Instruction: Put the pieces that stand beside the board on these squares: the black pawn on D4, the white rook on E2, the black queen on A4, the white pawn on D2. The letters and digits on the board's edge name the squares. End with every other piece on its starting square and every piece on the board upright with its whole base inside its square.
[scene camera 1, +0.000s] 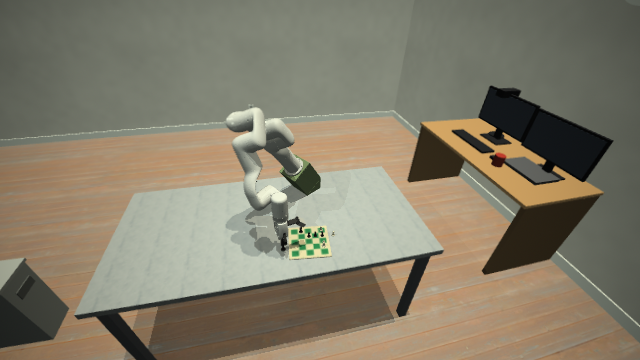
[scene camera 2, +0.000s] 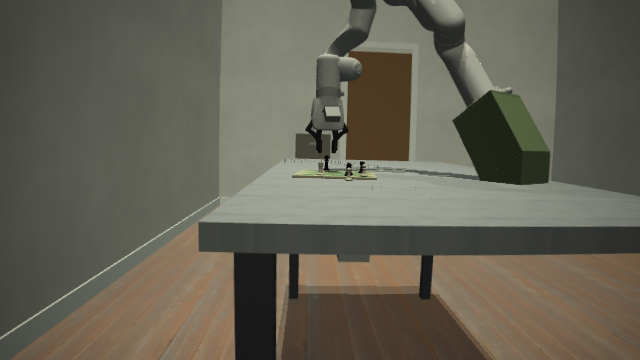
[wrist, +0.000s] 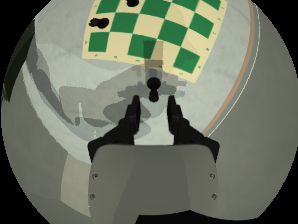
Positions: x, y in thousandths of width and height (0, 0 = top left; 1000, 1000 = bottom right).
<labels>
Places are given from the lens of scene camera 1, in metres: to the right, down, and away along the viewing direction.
chessboard (scene camera 1: 470, 685): -0.10, 0.35, 1.43
</labels>
